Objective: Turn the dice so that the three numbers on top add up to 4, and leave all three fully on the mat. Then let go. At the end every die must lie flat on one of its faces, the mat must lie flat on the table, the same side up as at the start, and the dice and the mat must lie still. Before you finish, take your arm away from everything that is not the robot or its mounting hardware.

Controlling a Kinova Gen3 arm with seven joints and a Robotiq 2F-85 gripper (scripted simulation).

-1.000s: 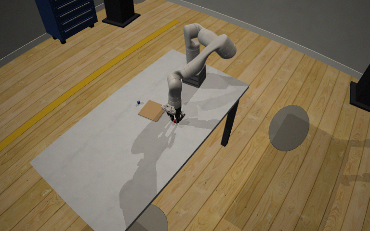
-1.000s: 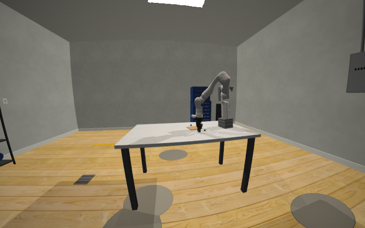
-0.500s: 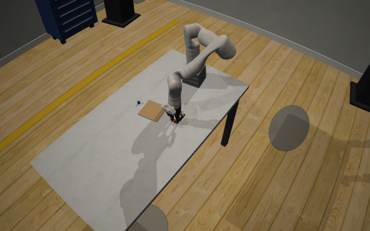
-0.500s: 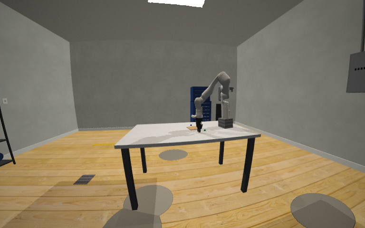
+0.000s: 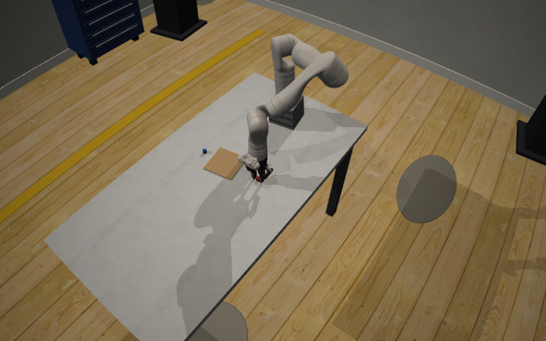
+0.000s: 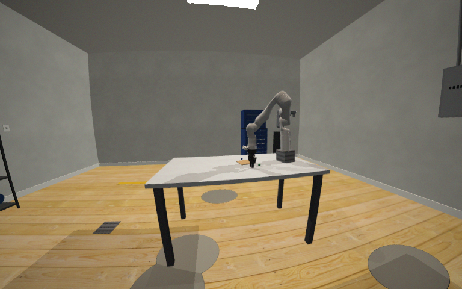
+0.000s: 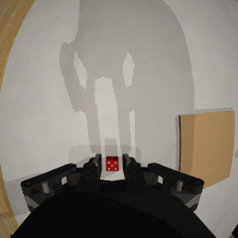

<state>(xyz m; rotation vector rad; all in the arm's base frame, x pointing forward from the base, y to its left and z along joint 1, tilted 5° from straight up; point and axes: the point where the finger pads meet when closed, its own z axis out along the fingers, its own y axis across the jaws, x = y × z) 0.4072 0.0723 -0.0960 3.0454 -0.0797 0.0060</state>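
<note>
My hand is 10 mm above the red die. From my hand the other things lie so: blue die: 290 mm to the right, 20 mm behind, 10 mm below; then tan mat: 170 mm to the right, 20 mm below, 10 mm behind; then green die: 80 mm behind, 20 mm to the right, 10 mm below.
</note>
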